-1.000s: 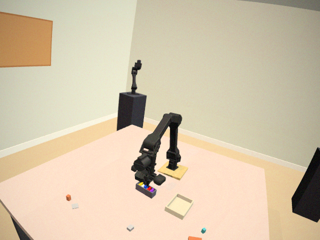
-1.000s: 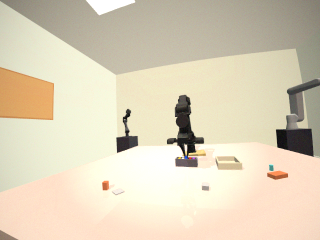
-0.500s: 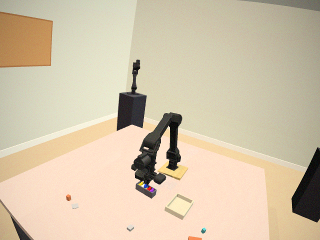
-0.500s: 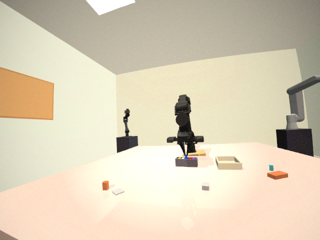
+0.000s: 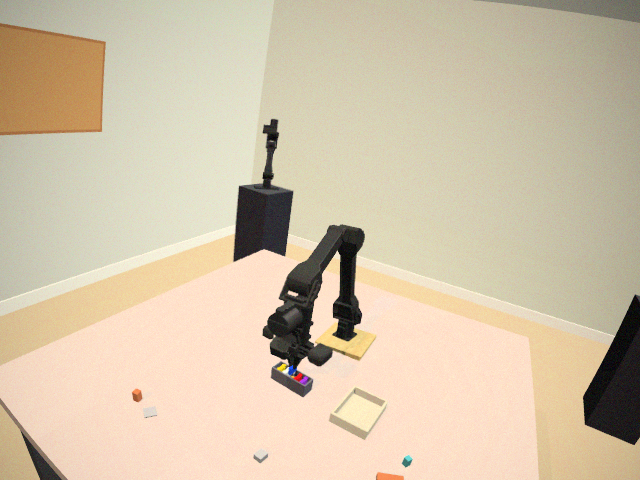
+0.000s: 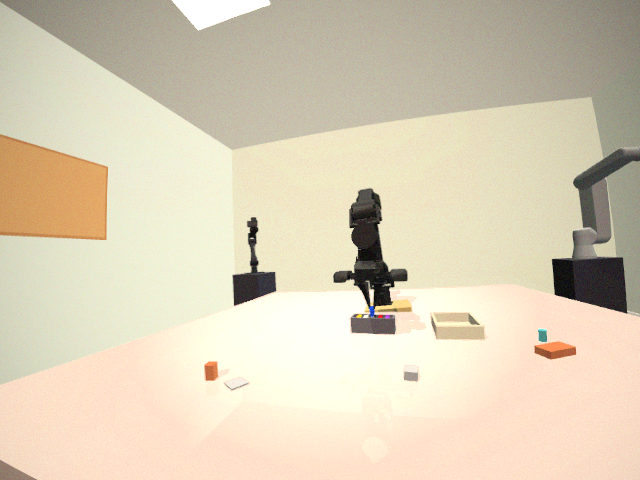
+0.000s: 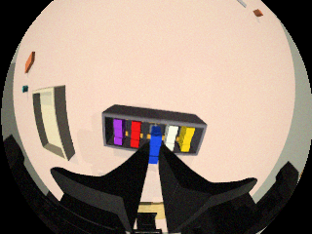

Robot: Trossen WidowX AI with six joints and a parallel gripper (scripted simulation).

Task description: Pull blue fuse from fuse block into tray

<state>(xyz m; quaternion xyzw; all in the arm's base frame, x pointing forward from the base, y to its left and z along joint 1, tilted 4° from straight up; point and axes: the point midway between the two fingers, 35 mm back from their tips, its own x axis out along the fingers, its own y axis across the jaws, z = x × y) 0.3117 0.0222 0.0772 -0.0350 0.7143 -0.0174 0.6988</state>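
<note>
The beige tray is 20 cm to the left of my gripper tip, 6 cm below it and 3 cm behind it. The rest, counted from my gripper tip: blue fuse (1 cm below); then teal cube (37 cm to the left, 5 cm below, 4 cm ahead); then grey cube (24 cm ahead, 11 cm to the left, 5 cm below).
</note>
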